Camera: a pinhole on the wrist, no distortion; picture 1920 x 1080 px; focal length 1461.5 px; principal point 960.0 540.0 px. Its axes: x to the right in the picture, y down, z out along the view. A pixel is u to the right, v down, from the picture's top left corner.
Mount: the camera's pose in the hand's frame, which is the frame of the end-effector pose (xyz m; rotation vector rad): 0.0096 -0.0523 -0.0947 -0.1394 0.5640 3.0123
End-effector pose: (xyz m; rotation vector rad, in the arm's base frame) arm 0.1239 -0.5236 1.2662 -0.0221 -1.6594 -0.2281
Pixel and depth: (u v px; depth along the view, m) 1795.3 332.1 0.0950
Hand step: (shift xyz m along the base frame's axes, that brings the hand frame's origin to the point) 0.0215 0.0012 -0.0485
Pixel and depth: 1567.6 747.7 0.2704
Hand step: -0.1403 0.0572 -0.1353
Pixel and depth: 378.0 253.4 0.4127
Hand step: -0.2627 0.1874 0.1461
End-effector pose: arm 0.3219 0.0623 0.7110 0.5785 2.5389 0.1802
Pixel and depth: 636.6 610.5 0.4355
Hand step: 0.1459 0.1081 -0.2925
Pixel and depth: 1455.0 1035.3 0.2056
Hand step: 0.1080 -0.0686 -0.0685
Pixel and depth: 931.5 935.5 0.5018
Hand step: 0.2443 -0.0049 -0.3438
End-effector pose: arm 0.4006 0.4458 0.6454 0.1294 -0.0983 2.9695
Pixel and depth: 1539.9 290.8 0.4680
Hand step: 0.1887 -0.2538 0.2600
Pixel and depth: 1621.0 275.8 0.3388
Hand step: 0.1514 -0.1742 0.1583
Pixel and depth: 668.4 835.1 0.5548
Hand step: -0.0350 -0.0619 0.4729
